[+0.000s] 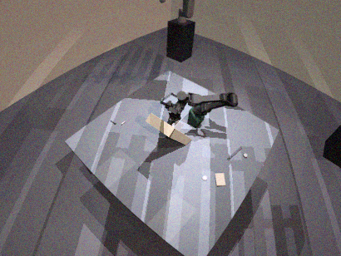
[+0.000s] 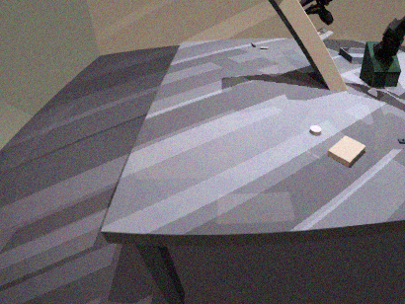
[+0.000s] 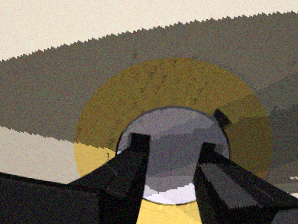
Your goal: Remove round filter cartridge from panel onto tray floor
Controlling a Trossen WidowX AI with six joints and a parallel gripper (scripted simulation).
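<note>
Right now the round pale cartridge is 10 mm below my gripper tip and 10 mm ahead of it. From my gripper tip the other things lie so: service panel (80 mm below, 40 mm behind).
</note>
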